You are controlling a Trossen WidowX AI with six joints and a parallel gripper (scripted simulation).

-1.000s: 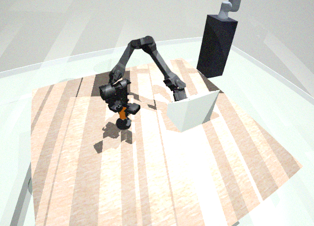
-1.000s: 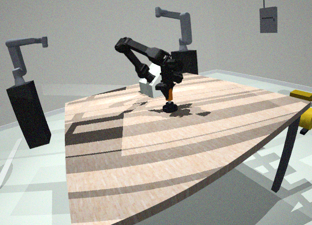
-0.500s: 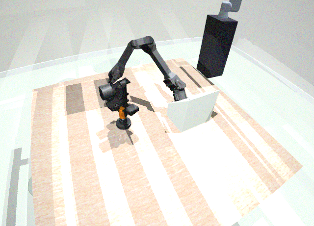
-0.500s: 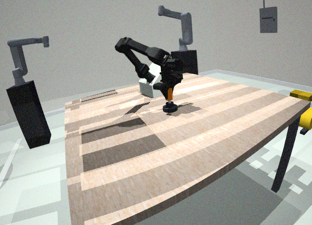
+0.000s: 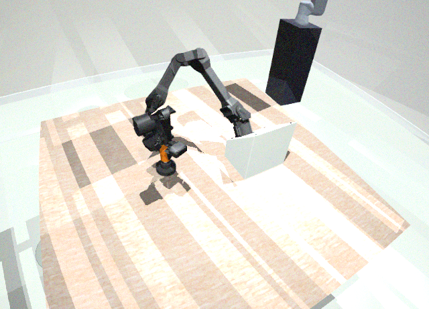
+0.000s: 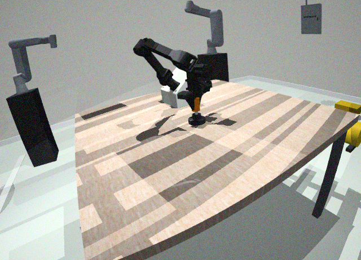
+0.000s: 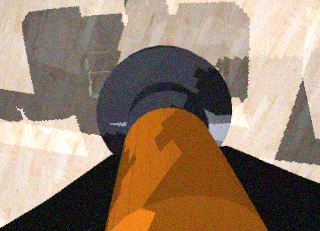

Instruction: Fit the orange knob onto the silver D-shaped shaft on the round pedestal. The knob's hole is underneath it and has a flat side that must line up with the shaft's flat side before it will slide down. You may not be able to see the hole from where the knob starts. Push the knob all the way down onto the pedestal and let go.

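Now: the orange knob 3 cm above my gripper tip. From my gripper tip the other things lie so: round pedestal (4 cm below).
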